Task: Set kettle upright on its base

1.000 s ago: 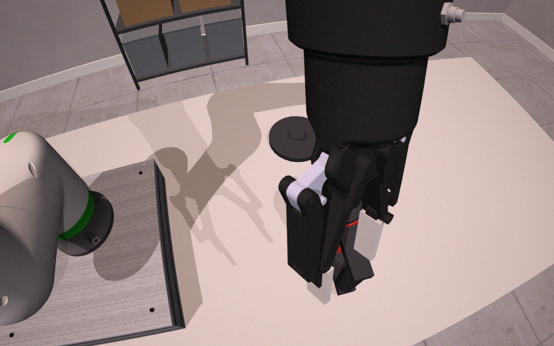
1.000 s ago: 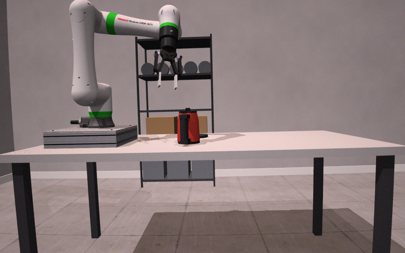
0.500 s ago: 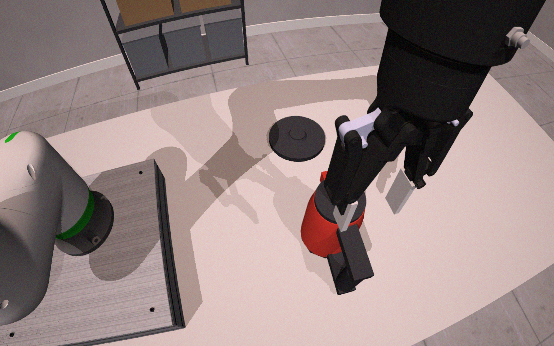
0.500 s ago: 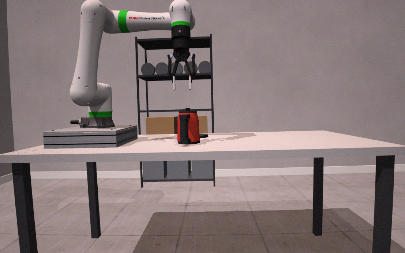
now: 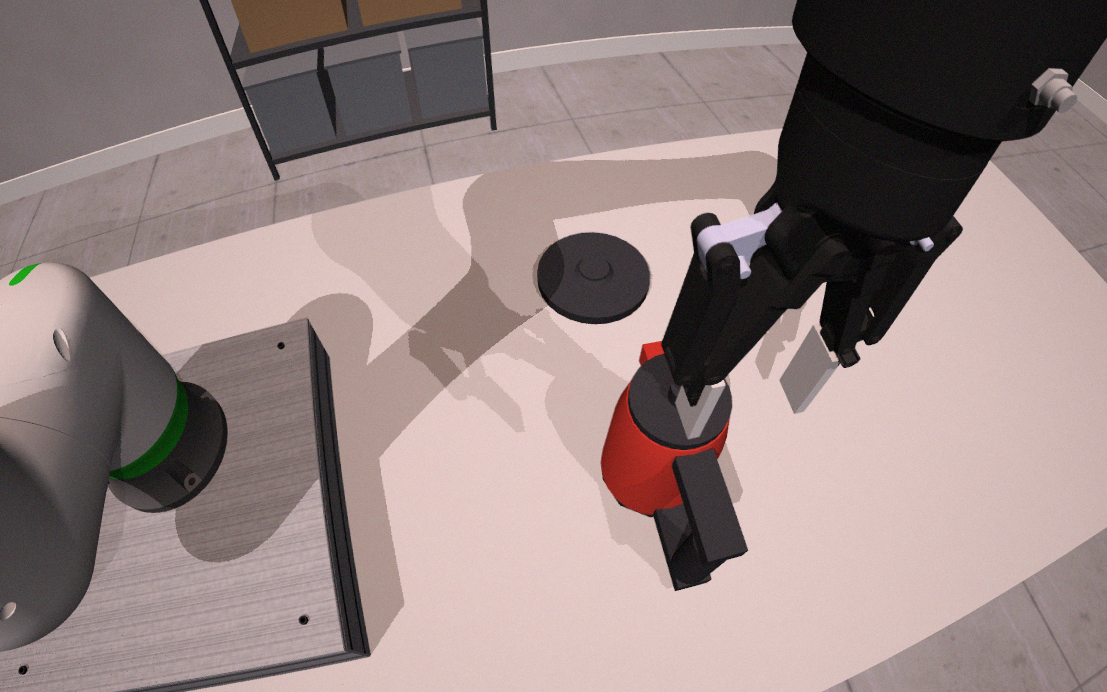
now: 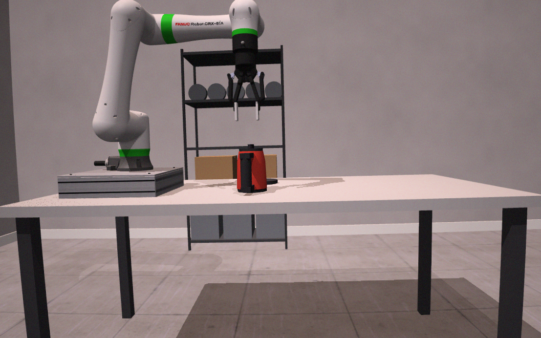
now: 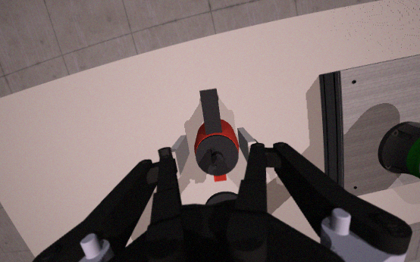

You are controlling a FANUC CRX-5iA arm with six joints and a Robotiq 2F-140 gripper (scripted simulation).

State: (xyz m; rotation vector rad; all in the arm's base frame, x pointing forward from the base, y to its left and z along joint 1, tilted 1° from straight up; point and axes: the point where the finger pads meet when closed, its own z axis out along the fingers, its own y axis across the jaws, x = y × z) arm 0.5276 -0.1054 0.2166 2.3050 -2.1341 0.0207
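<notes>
Now: hand 30 mm to the right of the kettle and 210 mm above it. The rest, counted from my hand: round base (30 mm behind, 340 mm to the left, 280 mm below).
</notes>
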